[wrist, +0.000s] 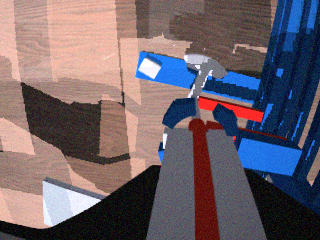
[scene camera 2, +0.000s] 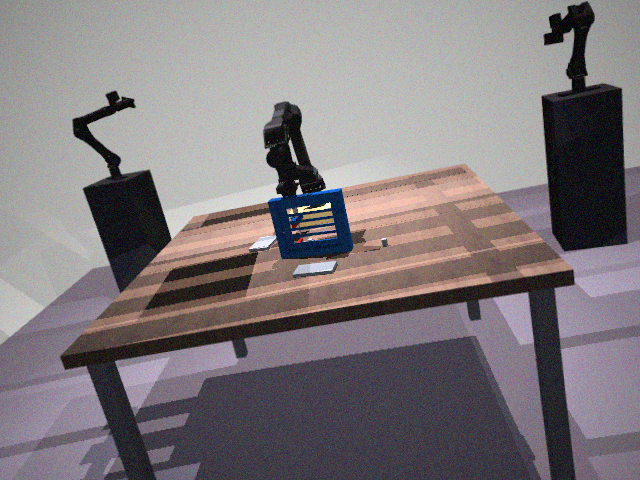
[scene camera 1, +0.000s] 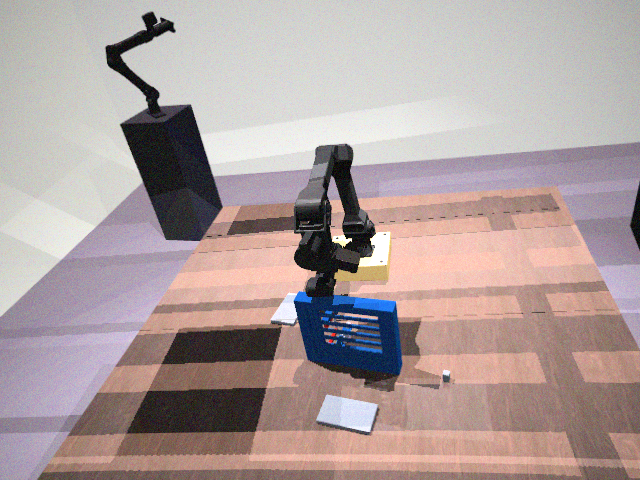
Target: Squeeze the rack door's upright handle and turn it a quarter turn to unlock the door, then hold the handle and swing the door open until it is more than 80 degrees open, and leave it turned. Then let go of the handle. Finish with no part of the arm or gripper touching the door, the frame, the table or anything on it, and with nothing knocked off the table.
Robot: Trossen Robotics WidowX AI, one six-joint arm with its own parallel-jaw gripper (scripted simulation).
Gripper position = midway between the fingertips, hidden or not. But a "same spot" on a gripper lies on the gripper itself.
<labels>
my gripper: wrist; scene camera 2; scene camera 1 330, 295
same spot on my gripper: [wrist: 131, 204] = [scene camera 2: 295, 194]
</labels>
